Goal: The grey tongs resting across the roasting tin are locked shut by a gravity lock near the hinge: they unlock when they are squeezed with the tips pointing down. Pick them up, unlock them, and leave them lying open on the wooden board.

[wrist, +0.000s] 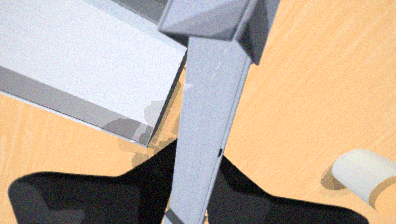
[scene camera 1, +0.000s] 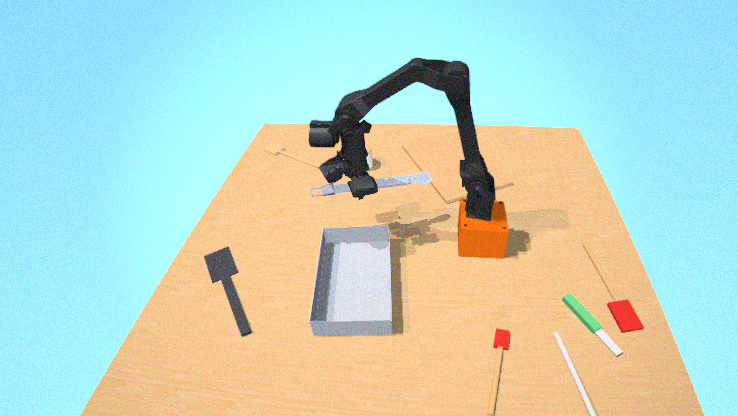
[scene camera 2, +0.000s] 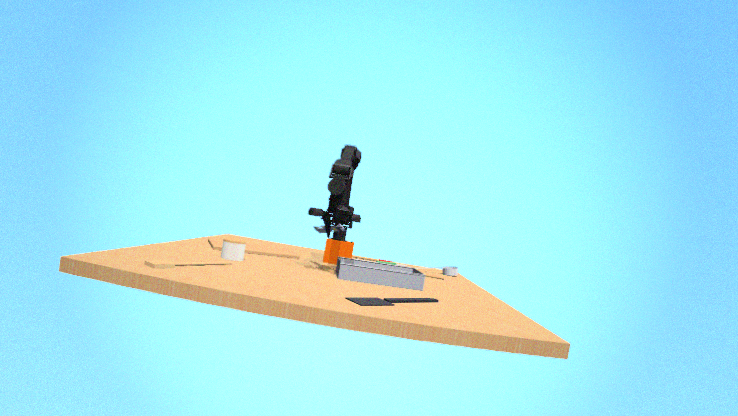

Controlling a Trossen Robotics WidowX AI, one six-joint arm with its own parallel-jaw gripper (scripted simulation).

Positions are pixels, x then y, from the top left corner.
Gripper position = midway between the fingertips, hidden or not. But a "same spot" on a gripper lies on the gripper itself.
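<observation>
My gripper: visible in scene camera 1 (pixel 359 196), scene camera 2 and the wrist view. Grey roasting tin: (scene camera 1: pixel 366 266) and (wrist: pixel 115 73), same spot. On my gripper, same spot: (scene camera 2: pixel 327 220) and (wrist: pixel 310 201).
</observation>
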